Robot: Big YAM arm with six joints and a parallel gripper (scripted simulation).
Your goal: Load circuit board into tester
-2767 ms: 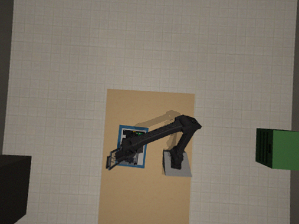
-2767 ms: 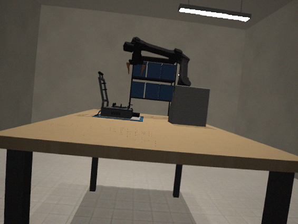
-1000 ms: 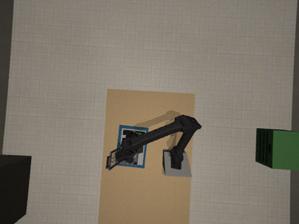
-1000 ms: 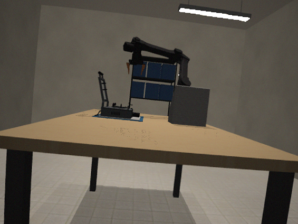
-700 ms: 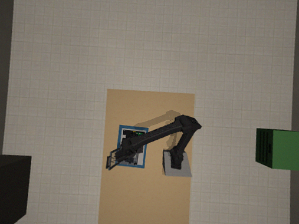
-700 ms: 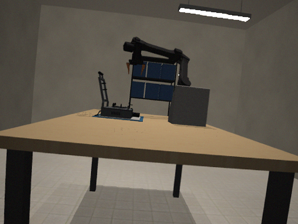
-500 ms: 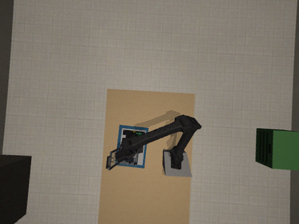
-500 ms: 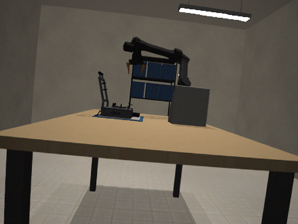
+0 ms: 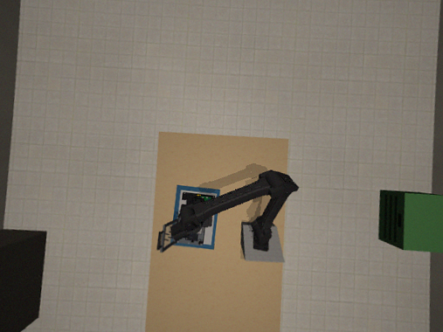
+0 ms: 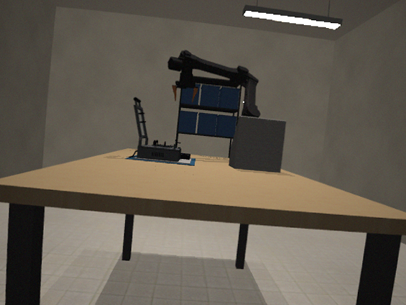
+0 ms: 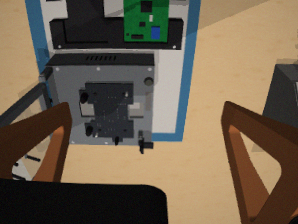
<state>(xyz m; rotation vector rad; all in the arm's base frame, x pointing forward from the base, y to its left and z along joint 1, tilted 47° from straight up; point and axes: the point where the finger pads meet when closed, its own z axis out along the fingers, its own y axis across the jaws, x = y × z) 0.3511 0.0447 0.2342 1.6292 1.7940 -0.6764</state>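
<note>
My gripper is now 290 mm above the green circuit board. Also, from my hand: black latch hook: 230 mm to the left, 220 mm below, 10 mm behind; then dark pin plate: 240 mm below, 180 mm to the left, 60 mm ahead; then tester lid: 180 mm to the left, 180 mm ahead, 120 mm below.
</note>
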